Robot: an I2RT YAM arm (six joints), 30 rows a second.
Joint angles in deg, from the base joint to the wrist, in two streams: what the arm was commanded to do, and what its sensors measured. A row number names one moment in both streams.
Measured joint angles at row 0: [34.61, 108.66, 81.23, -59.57, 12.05, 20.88]
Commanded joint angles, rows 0 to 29: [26.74, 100.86, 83.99, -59.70, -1.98, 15.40]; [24.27, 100.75, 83.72, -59.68, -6.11, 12.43]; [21.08, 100.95, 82.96, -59.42, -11.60, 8.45]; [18.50, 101.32, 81.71, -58.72, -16.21, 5.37]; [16.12, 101.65, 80.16, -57.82, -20.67, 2.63]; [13.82, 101.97, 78.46, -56.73, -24.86, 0.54]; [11.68, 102.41, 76.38, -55.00, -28.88, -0.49]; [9.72, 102.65, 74.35, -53.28, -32.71, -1.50]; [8.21, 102.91, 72.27, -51.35, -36.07, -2.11]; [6.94, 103.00, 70.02, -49.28, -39.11, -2.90]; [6.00, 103.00, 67.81, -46.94, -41.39, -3.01]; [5.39, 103.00, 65.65, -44.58, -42.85, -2.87]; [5.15, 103.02, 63.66, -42.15, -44.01, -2.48]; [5.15, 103.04, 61.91, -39.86, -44.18, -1.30]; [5.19, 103.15, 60.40, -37.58, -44.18, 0.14]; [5.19, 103.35, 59.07, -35.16, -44.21, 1.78]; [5.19, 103.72, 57.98, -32.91, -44.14, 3.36]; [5.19, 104.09, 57.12, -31.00, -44.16, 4.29]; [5.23, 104.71, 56.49, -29.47, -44.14, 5.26]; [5.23, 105.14, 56.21, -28.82, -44.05, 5.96]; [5.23, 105.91, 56.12, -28.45, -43.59, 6.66]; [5.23, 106.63, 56.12, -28.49, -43.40, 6.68]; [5.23, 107.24, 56.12, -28.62, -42.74, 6.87]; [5.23, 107.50, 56.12, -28.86, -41.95, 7.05]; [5.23, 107.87, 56.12, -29.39, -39.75, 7.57]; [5.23, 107.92, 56.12, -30.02, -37.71, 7.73]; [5.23, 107.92, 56.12, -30.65, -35.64, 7.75]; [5.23, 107.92, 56.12, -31.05, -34.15, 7.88]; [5.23, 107.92, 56.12, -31.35, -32.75, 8.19]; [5.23, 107.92, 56.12, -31.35, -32.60, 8.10]
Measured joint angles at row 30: [5.10, 106.87, 56.45, -30.74, -38.94, 7.03]
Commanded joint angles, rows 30 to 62: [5.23, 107.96, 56.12, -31.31, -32.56, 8.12]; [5.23, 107.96, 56.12, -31.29, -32.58, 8.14]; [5.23, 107.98, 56.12, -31.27, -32.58, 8.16]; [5.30, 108.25, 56.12, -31.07, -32.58, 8.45]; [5.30, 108.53, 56.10, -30.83, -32.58, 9.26]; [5.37, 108.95, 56.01, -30.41, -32.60, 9.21]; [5.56, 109.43, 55.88, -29.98, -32.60, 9.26]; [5.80, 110.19, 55.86, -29.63, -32.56, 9.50]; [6.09, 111.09, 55.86, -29.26, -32.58, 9.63]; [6.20, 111.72, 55.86, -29.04, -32.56, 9.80]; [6.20, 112.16, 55.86, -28.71, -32.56, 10.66]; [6.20, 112.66, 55.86, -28.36, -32.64, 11.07]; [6.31, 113.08, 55.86, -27.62, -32.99, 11.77]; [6.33, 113.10, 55.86, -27.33, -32.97, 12.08]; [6.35, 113.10, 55.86, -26.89, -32.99, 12.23]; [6.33, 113.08, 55.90, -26.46, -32.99, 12.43]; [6.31, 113.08, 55.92, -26.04, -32.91, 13.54]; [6.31, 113.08, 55.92, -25.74, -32.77, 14.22]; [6.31, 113.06, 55.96, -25.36, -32.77, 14.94]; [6.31, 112.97, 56.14, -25.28, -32.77, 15.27]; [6.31, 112.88, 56.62, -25.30, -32.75, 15.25]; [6.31, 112.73, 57.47, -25.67, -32.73, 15.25]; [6.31, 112.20, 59.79, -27.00, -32.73, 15.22]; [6.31, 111.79, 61.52, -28.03, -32.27, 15.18]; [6.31, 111.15, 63.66, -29.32, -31.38, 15.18]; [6.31, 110.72, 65.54, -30.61, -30.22, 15.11]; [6.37, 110.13, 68.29, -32.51, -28.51, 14.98]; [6.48, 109.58, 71.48, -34.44, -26.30, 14.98]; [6.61, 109.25, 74.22, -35.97, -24.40, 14.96]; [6.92, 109.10, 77.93, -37.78, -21.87, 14.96]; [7.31, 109.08, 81.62, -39.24, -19.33, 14.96]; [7.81, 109.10, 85.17, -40.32, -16.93, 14.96]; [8.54, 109.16, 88.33, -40.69, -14.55, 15.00]
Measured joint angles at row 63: [6.68, 110.06, 76.97, -39.31, -26.09, 14.81]
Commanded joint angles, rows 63 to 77: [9.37, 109.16, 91.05, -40.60, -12.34, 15.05]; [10.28, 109.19, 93.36, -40.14, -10.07, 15.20]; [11.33, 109.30, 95.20, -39.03, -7.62, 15.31]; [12.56, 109.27, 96.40, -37.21, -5.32, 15.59]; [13.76, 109.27, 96.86, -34.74, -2.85, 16.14]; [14.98, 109.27, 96.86, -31.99, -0.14, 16.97]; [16.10, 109.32, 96.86, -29.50, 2.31, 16.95]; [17.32, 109.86, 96.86, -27.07, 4.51, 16.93]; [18.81, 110.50, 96.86, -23.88, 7.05, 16.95]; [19.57, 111.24, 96.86, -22.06, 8.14, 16.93]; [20.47, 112.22, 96.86, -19.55, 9.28, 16.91]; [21.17, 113.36, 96.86, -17.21, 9.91, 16.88]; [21.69, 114.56, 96.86, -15.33, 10.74, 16.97]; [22.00, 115.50, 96.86, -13.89, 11.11, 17.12]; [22.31, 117.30, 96.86, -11.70, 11.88, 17.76]
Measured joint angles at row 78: [21.54, 111.77, 96.40, -15.22, 4.73, 16.29]
